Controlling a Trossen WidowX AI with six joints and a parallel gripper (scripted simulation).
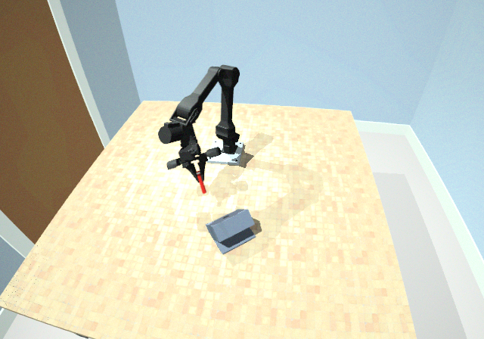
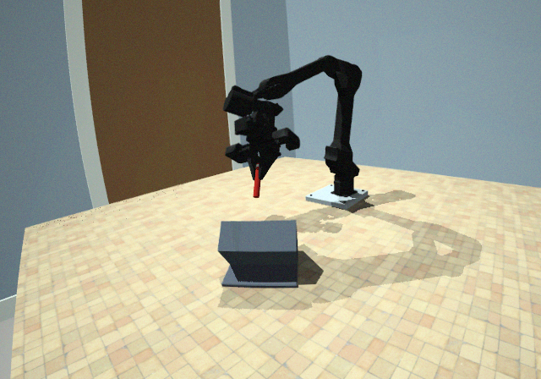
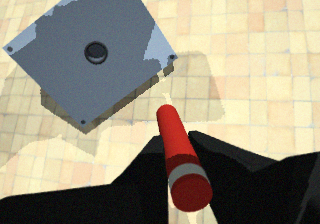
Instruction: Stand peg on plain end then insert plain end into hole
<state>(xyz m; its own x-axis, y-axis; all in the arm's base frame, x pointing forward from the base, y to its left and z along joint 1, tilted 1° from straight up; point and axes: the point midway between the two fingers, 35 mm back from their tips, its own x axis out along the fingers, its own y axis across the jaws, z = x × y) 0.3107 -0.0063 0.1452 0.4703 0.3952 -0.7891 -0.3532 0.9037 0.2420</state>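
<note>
The grey sloped panel is 120 mm to the left of my gripper tip, 90 mm below it and 90 mm ahead of it. From my gripper tip the other things lie so: red peg (10 mm to the right, 10 mm behind, 10 mm above).
</note>
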